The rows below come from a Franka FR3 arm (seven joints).
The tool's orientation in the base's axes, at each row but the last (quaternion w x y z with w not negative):
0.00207, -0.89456, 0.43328, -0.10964
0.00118, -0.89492, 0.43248, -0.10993
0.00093, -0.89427, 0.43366, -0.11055
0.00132, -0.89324, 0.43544, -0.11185
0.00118, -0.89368, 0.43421, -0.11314
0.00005, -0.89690, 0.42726, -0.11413
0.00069, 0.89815, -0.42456, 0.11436
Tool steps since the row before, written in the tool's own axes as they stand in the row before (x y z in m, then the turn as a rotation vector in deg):
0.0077, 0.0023, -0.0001, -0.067, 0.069, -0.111
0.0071, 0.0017, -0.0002, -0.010, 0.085, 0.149
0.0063, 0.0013, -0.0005, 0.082, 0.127, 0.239
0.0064, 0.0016, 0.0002, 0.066, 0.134, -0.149
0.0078, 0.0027, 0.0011, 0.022, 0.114, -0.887
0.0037, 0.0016, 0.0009, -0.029, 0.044, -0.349
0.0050, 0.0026, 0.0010, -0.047, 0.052, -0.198
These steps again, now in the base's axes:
0.0028, -0.0074, 0.0014, -0.116, 0.019, 0.088
0.0029, -0.0065, 0.0014, -0.042, -0.059, -0.156
0.0027, -0.0057, 0.0016, -0.002, -0.165, -0.229
0.0026, -0.0060, 0.0009, -0.095, -0.120, 0.145
0.0028, -0.0078, 0.0002, -0.256, -0.003, 0.857
0.0012, -0.0039, -0.0003, -0.123, 0.028, 0.330
0.0013, -0.0056, -0.0002, -0.109, 0.022, 0.178

